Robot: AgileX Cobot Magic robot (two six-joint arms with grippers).
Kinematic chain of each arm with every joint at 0, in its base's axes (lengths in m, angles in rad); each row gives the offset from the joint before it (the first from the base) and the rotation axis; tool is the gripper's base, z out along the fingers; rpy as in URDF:
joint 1: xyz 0 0 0.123 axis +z
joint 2: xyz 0 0 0 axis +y
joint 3: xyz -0.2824 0 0.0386 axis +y
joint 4: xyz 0.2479 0 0.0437 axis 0.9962 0 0.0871
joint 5: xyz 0 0 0 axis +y
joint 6: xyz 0.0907 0 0.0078 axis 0.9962 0 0.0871
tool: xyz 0 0 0 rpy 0 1.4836 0
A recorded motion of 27 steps. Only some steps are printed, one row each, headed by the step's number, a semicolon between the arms.
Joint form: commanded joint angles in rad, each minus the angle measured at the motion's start. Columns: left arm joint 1, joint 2, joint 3, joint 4, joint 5, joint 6; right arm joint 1, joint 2, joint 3, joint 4, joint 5, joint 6.
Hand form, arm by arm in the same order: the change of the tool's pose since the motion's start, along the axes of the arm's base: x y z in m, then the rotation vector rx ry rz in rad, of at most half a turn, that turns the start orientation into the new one. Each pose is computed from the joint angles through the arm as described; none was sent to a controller.
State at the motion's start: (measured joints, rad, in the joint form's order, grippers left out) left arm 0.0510 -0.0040 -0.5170 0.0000 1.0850 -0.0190; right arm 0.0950 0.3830 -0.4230 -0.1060 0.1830 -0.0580
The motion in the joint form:
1: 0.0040 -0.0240 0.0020 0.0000 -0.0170 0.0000; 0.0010 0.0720 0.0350 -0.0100 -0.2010 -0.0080
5: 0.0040 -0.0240 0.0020 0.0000 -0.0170 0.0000; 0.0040 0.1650 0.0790 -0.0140 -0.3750 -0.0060
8: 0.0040 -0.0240 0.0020 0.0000 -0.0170 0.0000; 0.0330 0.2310 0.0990 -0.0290 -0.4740 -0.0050
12: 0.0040 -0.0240 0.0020 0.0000 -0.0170 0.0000; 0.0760 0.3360 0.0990 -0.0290 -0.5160 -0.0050
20: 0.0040 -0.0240 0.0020 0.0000 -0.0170 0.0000; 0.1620 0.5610 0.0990 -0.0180 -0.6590 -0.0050
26: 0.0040 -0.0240 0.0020 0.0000 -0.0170 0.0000; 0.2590 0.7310 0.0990 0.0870 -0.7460 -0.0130
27: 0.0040 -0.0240 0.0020 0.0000 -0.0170 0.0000; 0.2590 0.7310 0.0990 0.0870 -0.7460 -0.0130
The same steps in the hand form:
1: -0.0028 -0.0002 0.0006 0.0021 -0.0389 0.0040; 0.0150 0.0035 -0.0007 -0.0106 -0.0941 0.0225
5: -0.0028 -0.0002 0.0006 0.0021 -0.0389 0.0040; 0.0316 0.0073 -0.0106 -0.0074 -0.1300 0.0459
8: -0.0028 -0.0002 0.0006 0.0021 -0.0389 0.0040; 0.0415 0.0136 -0.0169 -0.0152 -0.1433 0.0904
12: -0.0028 -0.0002 0.0006 0.0021 -0.0389 0.0040; 0.0575 0.0227 -0.0279 -0.0169 -0.0805 0.1397
20: -0.0028 -0.0002 0.0006 0.0021 -0.0389 0.0040; 0.0871 0.0449 -0.0525 -0.0075 0.0037 0.2385
26: -0.0028 -0.0002 0.0006 0.0021 -0.0389 0.0040; 0.1036 0.0655 -0.0775 0.0571 0.1002 0.2807
27: -0.0028 -0.0002 0.0006 0.0021 -0.0389 0.0040; 0.1036 0.0655 -0.0775 0.0571 0.1002 0.2807

